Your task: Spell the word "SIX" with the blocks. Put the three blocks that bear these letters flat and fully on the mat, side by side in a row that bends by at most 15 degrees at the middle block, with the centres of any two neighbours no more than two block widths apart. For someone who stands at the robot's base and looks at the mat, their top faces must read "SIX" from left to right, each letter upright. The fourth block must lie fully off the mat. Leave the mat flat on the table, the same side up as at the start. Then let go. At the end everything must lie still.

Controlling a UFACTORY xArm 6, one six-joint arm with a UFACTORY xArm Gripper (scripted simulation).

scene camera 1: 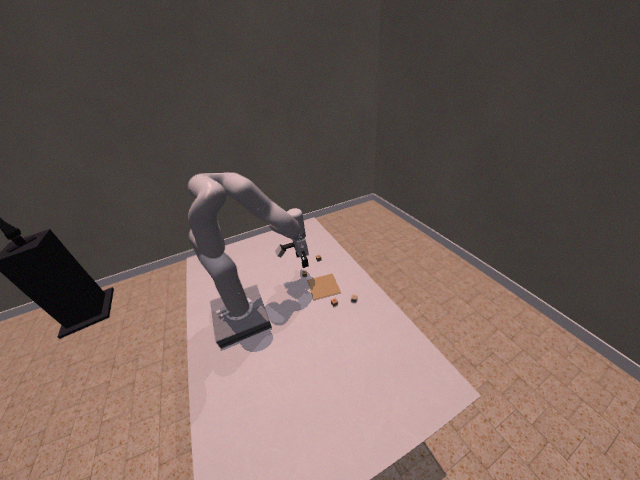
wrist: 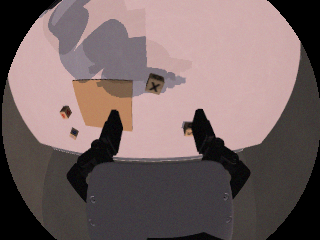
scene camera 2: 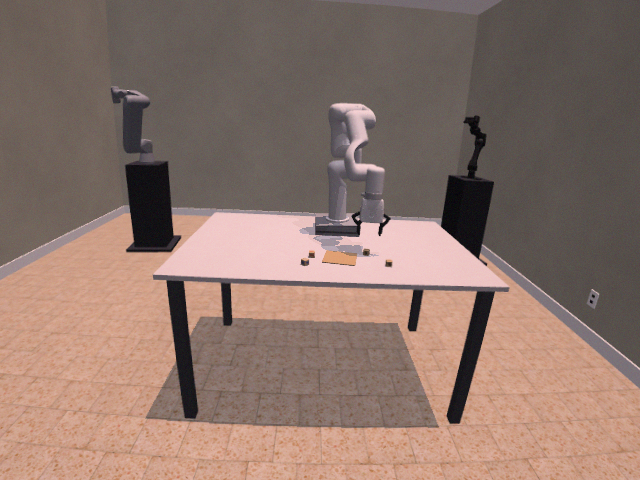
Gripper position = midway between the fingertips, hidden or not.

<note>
I see my gripper (scene camera 2: 369, 234) and a tan mat (wrist: 96, 98).
My gripper shows as well in the wrist view (wrist: 157, 118).
</note>
